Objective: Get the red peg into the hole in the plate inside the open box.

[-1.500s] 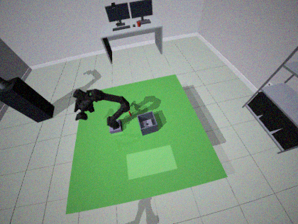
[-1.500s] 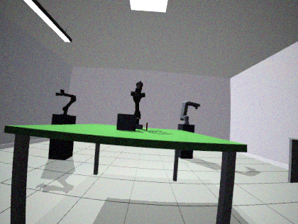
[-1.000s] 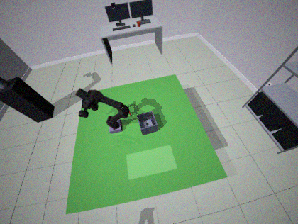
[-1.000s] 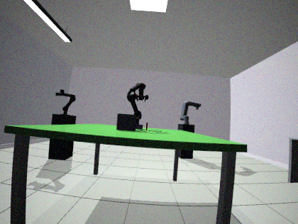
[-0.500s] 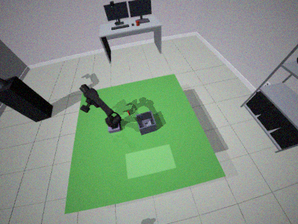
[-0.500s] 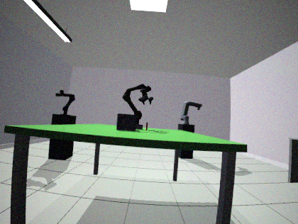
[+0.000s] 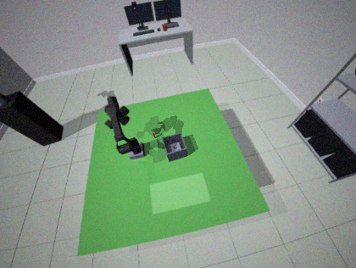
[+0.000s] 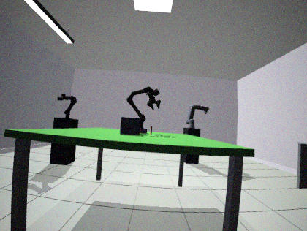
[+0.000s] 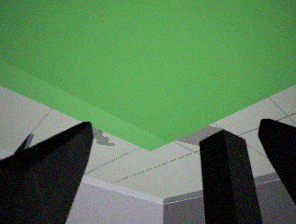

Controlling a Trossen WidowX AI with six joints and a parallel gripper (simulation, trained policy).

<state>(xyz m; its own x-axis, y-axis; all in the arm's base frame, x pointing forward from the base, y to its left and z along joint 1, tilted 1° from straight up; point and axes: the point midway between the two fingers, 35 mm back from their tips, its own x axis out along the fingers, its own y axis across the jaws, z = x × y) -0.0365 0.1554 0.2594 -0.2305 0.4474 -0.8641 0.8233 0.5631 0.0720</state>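
Right now my gripper tip is 220 mm short of the red peg, 70 mm to the left of it and 240 mm above it. Round my gripper tip: plate: 350 mm ahead, 270 mm to the right, 240 mm below.
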